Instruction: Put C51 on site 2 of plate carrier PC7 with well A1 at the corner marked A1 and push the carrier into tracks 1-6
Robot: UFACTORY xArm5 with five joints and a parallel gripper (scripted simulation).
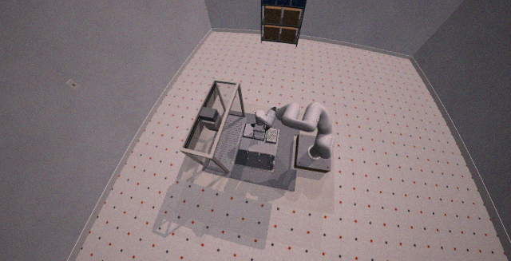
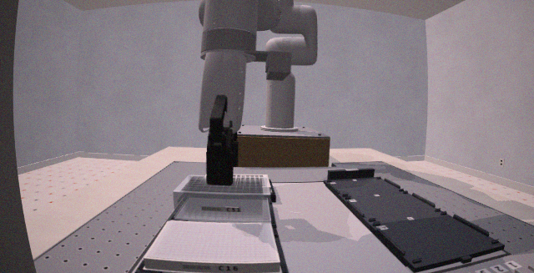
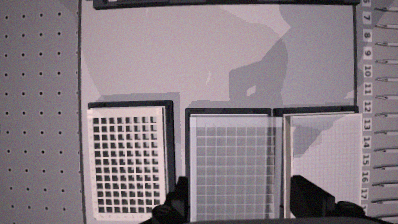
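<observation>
Right now my hand is 7 cm above the nest S2. Also, from my hand: instrument frame post: 46 cm ahead, 33 cm to the left, 17 cm above; plate carrier PC7: 5 cm ahead, 26 cm to the left, 6 cm below.
</observation>
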